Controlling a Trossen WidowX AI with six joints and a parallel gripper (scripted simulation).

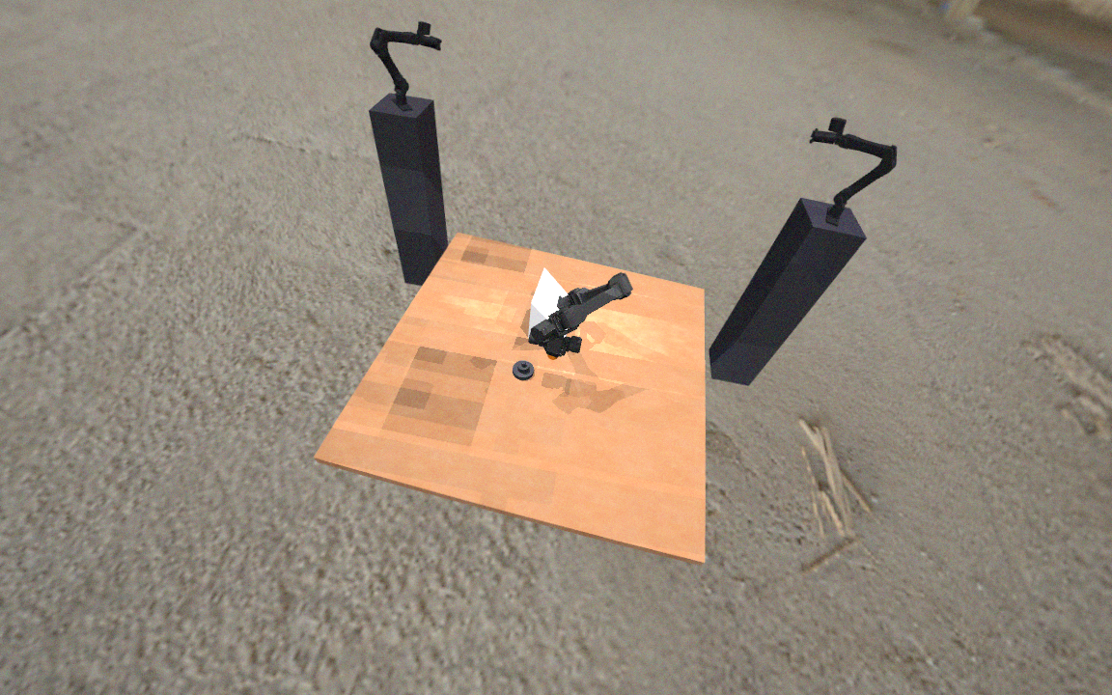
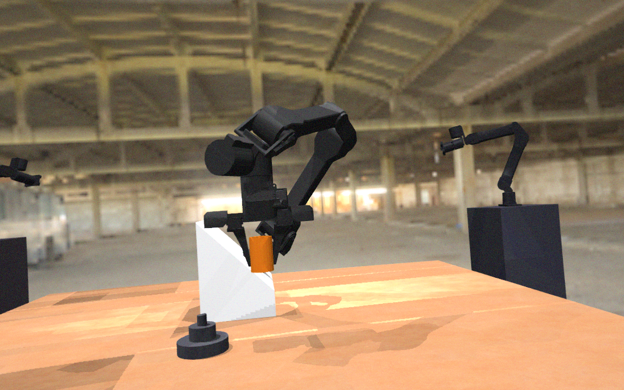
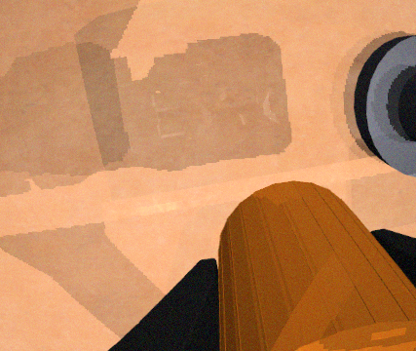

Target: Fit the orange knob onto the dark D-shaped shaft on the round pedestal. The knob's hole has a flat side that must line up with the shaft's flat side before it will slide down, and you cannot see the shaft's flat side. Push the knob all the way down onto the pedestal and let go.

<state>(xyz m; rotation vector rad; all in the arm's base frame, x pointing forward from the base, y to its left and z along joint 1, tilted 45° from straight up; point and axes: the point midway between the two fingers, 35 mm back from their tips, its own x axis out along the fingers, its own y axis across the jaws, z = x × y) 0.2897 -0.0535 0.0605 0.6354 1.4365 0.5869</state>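
The pedestal is 110 mm to the right of my gripper tip, 100 mm below it and 10 mm ahead of it. Also, from my gripper tip: knob: 20 mm above.
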